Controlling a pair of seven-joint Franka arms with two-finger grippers.
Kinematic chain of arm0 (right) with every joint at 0, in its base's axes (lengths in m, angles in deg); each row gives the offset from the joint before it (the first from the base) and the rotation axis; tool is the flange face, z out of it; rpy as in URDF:
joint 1: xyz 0 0 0.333 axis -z
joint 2: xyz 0 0 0 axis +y
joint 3: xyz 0 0 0.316 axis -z
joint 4: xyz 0.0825 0 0 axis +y
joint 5: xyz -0.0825 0 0.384 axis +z
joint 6: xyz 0 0 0 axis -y
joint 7: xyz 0.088 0 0 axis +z
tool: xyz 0 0 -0.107 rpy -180 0 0
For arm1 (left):
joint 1: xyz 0 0 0.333 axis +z
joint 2: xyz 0 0 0 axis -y
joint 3: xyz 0 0 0.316 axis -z
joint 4: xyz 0.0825 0 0 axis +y
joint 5: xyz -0.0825 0 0.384 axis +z
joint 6: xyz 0 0 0 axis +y
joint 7: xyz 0.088 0 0 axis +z
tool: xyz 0 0 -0.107 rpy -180 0 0
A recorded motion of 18 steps. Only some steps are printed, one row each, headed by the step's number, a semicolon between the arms.
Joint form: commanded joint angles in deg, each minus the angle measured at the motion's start. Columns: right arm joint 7, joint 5, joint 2, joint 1, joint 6, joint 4, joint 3; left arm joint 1, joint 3, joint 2, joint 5, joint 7, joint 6, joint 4.
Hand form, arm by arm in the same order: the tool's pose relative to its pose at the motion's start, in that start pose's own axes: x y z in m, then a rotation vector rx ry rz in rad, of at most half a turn. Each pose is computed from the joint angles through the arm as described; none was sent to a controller.
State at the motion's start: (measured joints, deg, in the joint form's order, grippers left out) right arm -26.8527 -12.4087 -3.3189 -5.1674 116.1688 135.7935 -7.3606; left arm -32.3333 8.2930 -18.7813 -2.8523 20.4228 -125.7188 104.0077
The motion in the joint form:
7: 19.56 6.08 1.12 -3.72 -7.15 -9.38 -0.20; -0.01 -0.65 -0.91 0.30 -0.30 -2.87 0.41
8: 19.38 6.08 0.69 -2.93 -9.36 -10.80 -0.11; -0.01 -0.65 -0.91 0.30 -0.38 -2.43 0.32
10: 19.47 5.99 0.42 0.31 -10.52 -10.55 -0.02; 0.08 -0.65 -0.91 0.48 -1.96 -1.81 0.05
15: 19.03 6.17 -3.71 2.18 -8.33 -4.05 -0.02; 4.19 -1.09 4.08 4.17 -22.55 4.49 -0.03
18: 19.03 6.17 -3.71 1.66 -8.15 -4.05 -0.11; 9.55 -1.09 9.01 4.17 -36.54 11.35 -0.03
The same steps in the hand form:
7: 0.0069 -0.0307 -0.0633 0.0772 0.0047 -0.3448; 0.0061 -0.0062 0.0085 -0.0028 0.0285 -0.0036
8: 0.0091 -0.0207 -0.0736 0.0768 -0.0045 -0.3236; 0.0057 -0.0063 0.0085 -0.0008 0.0227 -0.0022
10: 0.0161 0.0067 -0.0662 0.0828 -0.0354 -0.2709; 0.0062 -0.0072 0.0073 0.0038 0.0179 0.0259
15: -0.0042 0.0254 -0.0444 0.0851 -0.0456 -0.2326; 0.0097 -0.0562 -0.0429 0.0790 0.0094 0.3466
18: -0.0054 0.0207 -0.0457 0.0832 -0.0403 -0.2425; 0.0047 -0.1119 -0.0909 0.0947 -0.0306 0.4965

